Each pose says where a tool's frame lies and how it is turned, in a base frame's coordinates. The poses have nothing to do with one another.
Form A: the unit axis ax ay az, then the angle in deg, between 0 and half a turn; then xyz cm.
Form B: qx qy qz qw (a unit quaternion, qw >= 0); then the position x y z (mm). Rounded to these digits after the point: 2 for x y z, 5 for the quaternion.
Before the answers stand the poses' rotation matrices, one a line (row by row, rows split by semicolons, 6 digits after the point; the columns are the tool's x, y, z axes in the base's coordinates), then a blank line. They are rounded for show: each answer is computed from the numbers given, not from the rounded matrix.
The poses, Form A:
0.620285 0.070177 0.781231 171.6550 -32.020 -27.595 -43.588
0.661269 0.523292 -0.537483 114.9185 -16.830 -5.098 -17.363
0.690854 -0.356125 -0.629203 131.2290 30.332 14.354 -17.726
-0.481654 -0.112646 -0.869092 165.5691 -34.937 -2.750 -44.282
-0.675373 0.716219 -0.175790 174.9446 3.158 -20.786 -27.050
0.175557 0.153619 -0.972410 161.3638 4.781 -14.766 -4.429
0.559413 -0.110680 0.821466 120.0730 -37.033 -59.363 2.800
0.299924 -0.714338 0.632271 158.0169 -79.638 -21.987 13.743
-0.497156 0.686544 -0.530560 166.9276 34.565 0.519 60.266
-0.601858 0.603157 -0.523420 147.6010 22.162 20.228 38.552
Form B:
-0.223979 -0.026784 0.974226; 0.199981 -0.979615 0.019044; 0.953856 0.199092 0.224769
0.200186 0.979280 -0.030592; 0.004385 -0.032119 -0.999474; -0.979748 0.199946 -0.010724
0.132769 0.065030 -0.989011; -0.881393 -0.448659 -0.147823; -0.453342 0.891334 -0.002251
-0.511788 0.323389 0.795923; -0.109787 -0.943471 0.312745; 0.852068 0.072676 0.518361
-0.085627 -0.950057 0.300098; -0.981038 0.027833 -0.191805; 0.173873 -0.310832 -0.934426
-0.887542 0.363265 -0.283385; -0.258218 -0.901606 -0.347029; -0.381566 -0.234828 0.894015
-0.031343 -0.803829 0.594034; 0.617945 -0.482714 -0.620589; 0.785597 0.347629 0.511852
-0.753926 -0.649597 0.098079; -0.176237 0.056163 -0.982744; 0.632880 -0.758201 -0.156826
-0.486162 -0.553790 0.675990; -0.793796 -0.043615 -0.606618; 0.365422 -0.831513 -0.418392
-0.176257 -0.389067 0.904190; -0.949977 -0.173370 -0.259783; 0.257833 -0.904748 -0.339047

0.61864 0.06999 0.77916 0.07276 -320.20 -275.95 -435.88
0.55746 0.44114 -0.45310 0.53790 -168.30 -50.98 -173.63
0.62922 -0.32435 -0.57307 0.41287 303.32 143.54 -177.26
-0.47784 -0.11175 -0.86221 0.12560 -349.37 -27.50 -442.82
-0.67472 0.71552 -0.17562 0.04410 31.58 -207.86 -270.50
0.17324 0.15159 -0.95958 0.16192 47.81 -147.66 -44.29
0.48464 -0.09589 0.71167 0.49945 -370.33 -593.63 28.00
0.29442 -0.70123 0.62067 0.19066 -796.38 -219.87 137.43
-0.49392 0.68208 -0.52711 0.11383 345.65 5.19 602.66
-0.57796 0.57921 -0.50264 0.27898 221.62 202.28 385.52

